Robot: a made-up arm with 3 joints. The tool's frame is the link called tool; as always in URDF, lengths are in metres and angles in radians. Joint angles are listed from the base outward.
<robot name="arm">
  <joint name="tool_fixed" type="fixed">
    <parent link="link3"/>
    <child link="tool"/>
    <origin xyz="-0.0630 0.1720 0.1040" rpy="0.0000 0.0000 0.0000"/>
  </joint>
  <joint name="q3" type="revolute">
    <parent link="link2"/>
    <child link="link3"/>
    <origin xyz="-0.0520 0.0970 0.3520" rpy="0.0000 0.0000 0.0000"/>
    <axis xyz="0 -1 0"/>
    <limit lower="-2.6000" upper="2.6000"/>
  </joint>
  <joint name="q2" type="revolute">
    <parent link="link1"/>
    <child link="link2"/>
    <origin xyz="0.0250 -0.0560 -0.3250" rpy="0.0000 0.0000 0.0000"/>
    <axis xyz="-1 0 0"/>
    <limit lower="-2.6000" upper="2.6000"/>
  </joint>
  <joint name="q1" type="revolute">
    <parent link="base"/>
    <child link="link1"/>
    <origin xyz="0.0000 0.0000 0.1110" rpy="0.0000 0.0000 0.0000"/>
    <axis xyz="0 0 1"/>
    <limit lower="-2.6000" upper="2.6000"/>
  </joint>
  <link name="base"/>
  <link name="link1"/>
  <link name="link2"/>
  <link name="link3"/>
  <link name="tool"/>
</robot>
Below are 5 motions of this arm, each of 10 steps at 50 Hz.
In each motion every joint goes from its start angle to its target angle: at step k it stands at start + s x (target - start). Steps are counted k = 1, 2, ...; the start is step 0. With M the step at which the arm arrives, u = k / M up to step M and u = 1 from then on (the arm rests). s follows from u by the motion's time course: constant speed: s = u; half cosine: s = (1 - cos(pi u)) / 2; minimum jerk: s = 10 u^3 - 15 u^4 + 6 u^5.
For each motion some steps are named. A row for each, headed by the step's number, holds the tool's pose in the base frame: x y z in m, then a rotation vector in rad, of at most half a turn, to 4 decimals.
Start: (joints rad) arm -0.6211 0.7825 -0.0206
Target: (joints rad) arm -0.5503 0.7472 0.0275
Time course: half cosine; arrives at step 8
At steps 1, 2, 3, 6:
1: 0.1932 0.4233 -0.0788 -0.7504 0.2587 -0.5935
2: 0.1890 0.4245 -0.0770 -0.7488 0.2497 -0.5845
3: 0.1828 0.4262 -0.0745 -0.7464 0.2364 -0.5711
6: 0.1619 0.4310 -0.0659 -0.7373 0.1918 -0.5260

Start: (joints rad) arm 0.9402 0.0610 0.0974
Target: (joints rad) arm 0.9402 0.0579 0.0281
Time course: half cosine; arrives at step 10
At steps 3, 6, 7, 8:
3: -0.2516 0.0618 0.2194 -0.0168 -0.1053 0.9419
6: -0.2494 0.0641 0.2219 -0.0301 -0.0759 0.9412
7: -0.2487 0.0647 0.2227 -0.0342 -0.0667 0.9410
8: -0.2482 0.0653 0.2233 -0.0375 -0.0595 0.9408

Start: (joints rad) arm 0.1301 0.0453 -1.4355
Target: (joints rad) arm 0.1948 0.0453 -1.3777
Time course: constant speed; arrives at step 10
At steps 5, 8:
5: 0.0269 0.2398 0.2045 -0.1516 1.3994 0.1029
8: 0.0208 0.2400 0.2061 -0.1639 1.3808 0.1201

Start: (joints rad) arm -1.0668 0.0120 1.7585
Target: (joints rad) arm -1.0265 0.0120 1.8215
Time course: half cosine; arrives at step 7
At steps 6, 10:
6: 0.1271 0.2078 0.0482 -0.9312 -1.6305 -0.7094
10: 0.1269 0.2078 0.0479 -0.9310 -1.6340 -0.7069

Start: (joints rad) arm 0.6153 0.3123 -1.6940
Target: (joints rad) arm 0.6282 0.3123 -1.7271
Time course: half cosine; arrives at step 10
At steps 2, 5, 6, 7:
2: -0.1183 0.3124 0.0853 -0.7312 1.5290 0.1969
5: -0.1192 0.3118 0.0839 -0.7379 1.5399 0.1962
6: -0.1195 0.3116 0.0834 -0.7405 1.5441 0.1960
7: -0.1198 0.3114 0.0829 -0.7428 1.5479 0.1957

